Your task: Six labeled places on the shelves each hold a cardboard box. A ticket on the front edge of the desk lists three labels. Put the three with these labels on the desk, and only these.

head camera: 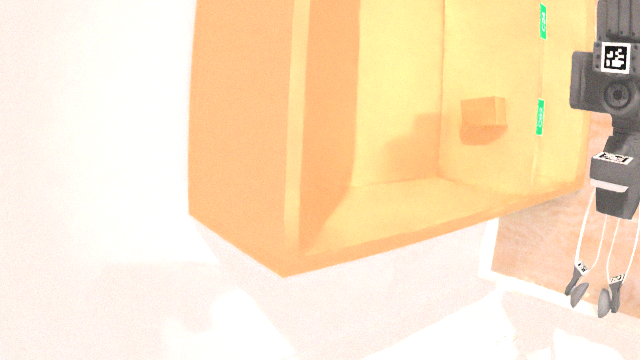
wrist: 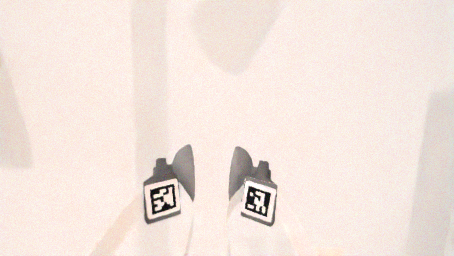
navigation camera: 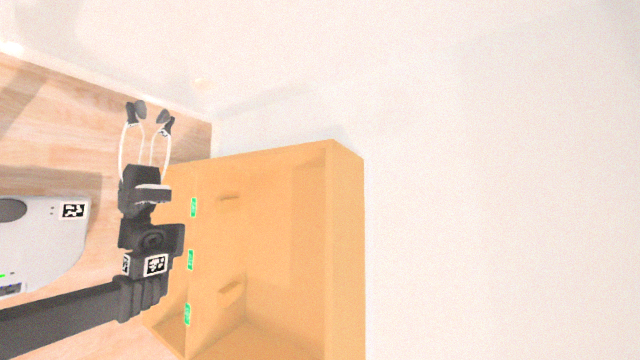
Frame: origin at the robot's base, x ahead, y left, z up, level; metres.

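Seen in the pictures: gripper, between the fingertips: (head camera: 587, 312) (navigation camera: 153, 104); robot's base, origin of its link: (navigation camera: 5, 209).
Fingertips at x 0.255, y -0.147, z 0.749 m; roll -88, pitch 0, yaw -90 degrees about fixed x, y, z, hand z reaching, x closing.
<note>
Pixels of each thing's top centre, then the offset from my fingertips to it. "spot": a spot on its surface instead. Level surfaces: height alone.
- cardboard box, centre of its top: (head camera: 478, 112) (navigation camera: 231, 205) dx -0.233, dy -0.375, dz -0.247 m
- green label, a spot on its surface: (head camera: 540, 117) spot: dx -0.240, dy -0.251, dz -0.312 m
- wooden floor, height of its surface: dz -0.749 m
A cardboard box (head camera: 477, 112) stands inside the orange-tan shelf unit (head camera: 240, 125) (navigation camera: 345, 240) in the head view, roughly level with a green label (head camera: 540, 117) that seems to read C02. Another green label (head camera: 543, 21) near the top looks like C24. In the navigation view a box (navigation camera: 231, 293) lies inside the unit behind green labels too small to read; a thin shape farther up is unclear. My gripper (head camera: 591, 300) (navigation camera: 152, 113) (wrist: 213, 164) is open and empty, its pads apart, beyond the unit's end and pointing at the pale wall. The desk and its ticket do not show.
My arm (navigation camera: 60, 320) reaches past the front of the shelf unit. My base (navigation camera: 45, 240) stands on the wooden floor (navigation camera: 75, 135) beside it. A pale wall (head camera: 100, 125) (navigation camera: 475, 175) (wrist: 300, 75) lies past the unit and fills much of the views; shadows fall on it.
</note>
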